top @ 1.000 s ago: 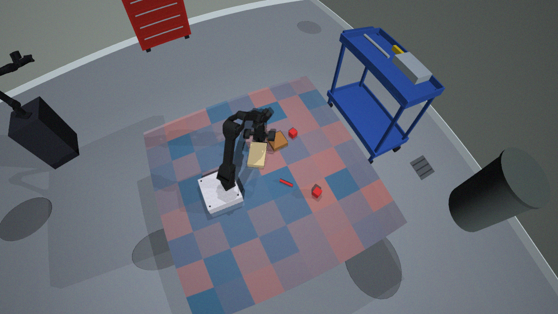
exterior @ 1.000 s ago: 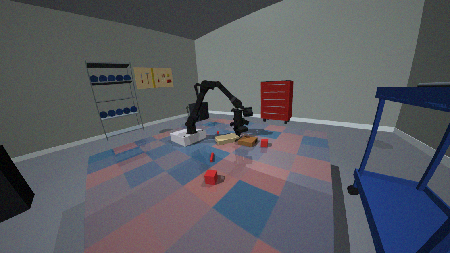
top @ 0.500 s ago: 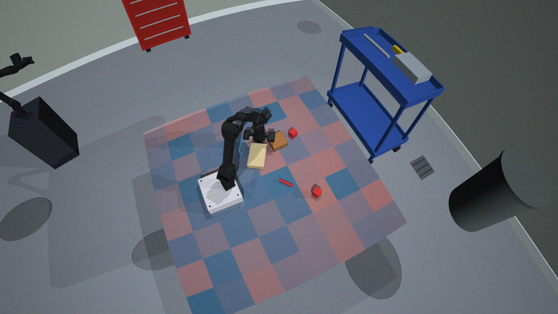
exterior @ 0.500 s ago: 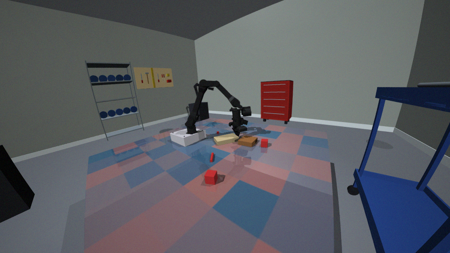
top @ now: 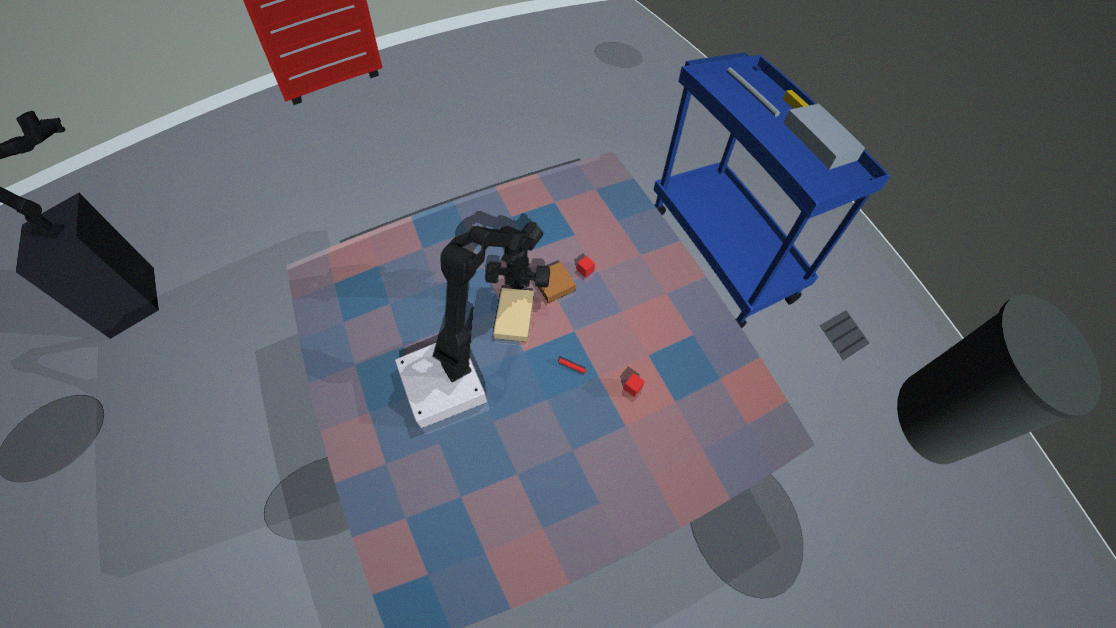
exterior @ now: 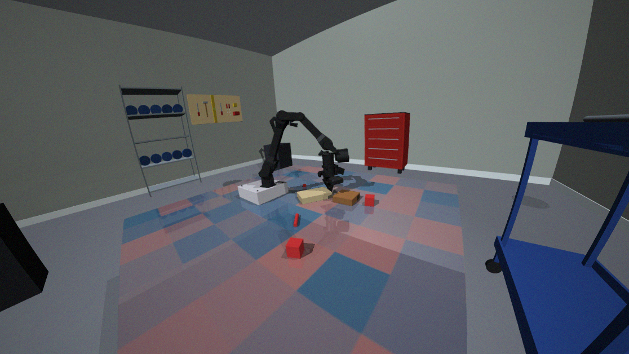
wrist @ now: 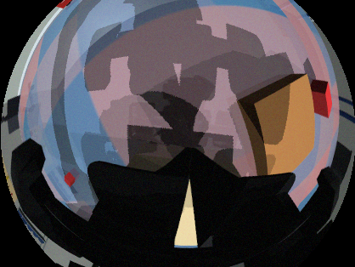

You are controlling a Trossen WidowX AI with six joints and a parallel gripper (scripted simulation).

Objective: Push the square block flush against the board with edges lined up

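Now: gripper tip 60 mm past the board and 70 mm to the left of it. The rest, counted from my gripper tip: red stick (300 mm to the right); square block (100 mm ahead, 40 mm to the right); tiny red piece (200 mm behind, 50 mm to the left).
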